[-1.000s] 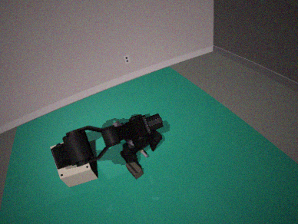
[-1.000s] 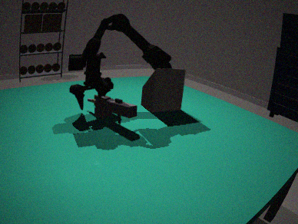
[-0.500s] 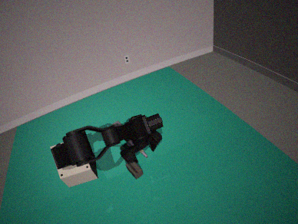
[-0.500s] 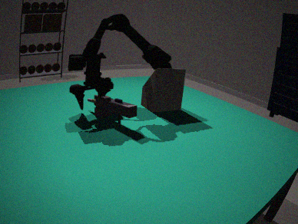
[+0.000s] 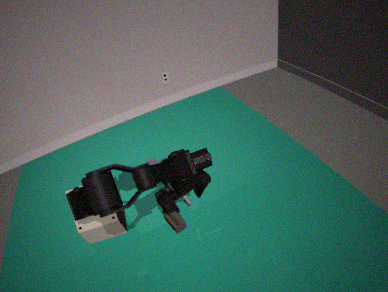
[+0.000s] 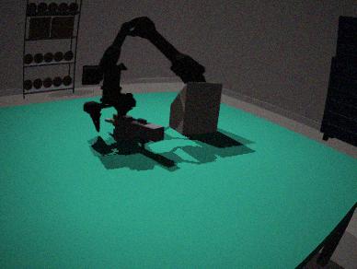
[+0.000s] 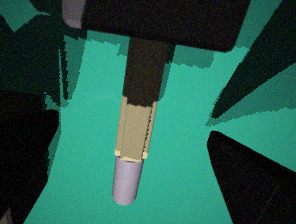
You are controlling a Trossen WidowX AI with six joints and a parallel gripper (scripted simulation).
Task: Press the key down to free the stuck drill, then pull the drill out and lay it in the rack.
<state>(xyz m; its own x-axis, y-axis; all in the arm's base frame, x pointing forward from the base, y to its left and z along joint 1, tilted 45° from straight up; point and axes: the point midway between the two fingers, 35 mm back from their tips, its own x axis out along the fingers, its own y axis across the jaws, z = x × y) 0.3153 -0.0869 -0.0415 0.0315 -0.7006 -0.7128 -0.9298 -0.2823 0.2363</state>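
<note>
Now: the drill 40 mm to the left of my gripper tip, 40 mm above it and 20 mm behind it. From my gripper tip the other things lie so: grey housing 130 mm to the left, 50 mm behind, 40 mm above; dark brown block 60 mm behind, 50 mm to the right, 10 mm above; small dark key 150 mm to the left, 60 mm behind, 40 mm above.
</note>
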